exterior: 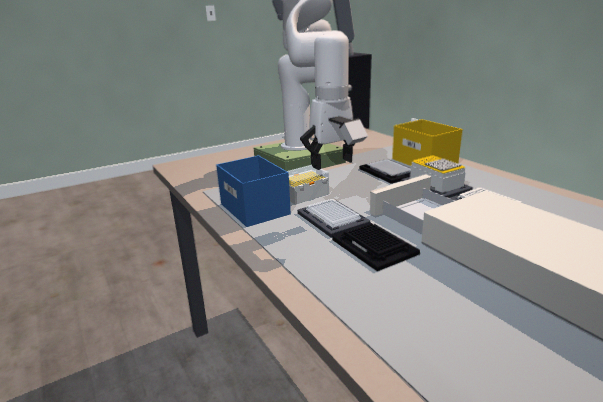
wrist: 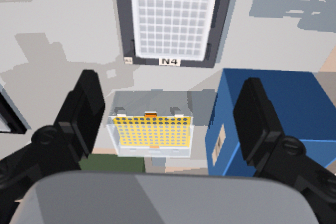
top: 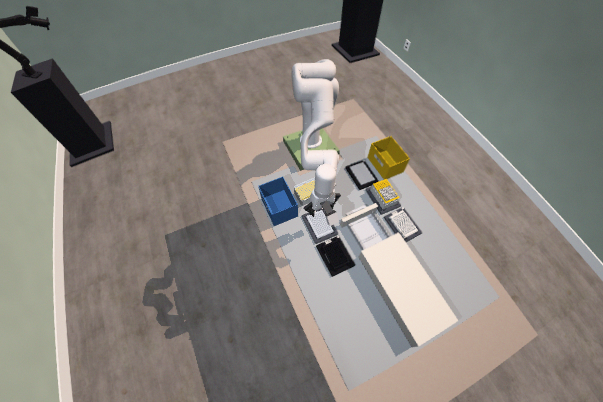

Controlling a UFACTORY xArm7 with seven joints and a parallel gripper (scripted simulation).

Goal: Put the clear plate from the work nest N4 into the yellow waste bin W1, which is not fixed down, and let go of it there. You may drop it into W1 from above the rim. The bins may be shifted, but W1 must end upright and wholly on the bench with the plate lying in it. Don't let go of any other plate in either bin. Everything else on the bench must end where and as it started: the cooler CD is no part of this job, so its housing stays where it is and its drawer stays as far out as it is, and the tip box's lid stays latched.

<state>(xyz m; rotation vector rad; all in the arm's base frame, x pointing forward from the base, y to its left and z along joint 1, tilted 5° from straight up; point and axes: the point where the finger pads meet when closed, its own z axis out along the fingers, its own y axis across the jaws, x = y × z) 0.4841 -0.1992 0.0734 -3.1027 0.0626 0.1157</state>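
Now: the clear plate 14 cm below my hand. Also, from my hand: black plate: 17 cm ahead, 1 cm to the right, 14 cm below; blue bin: 18 cm behind, 14 cm to the right, 12 cm below; drawer: 15 cm ahead, 19 cm to the left, 13 cm below.
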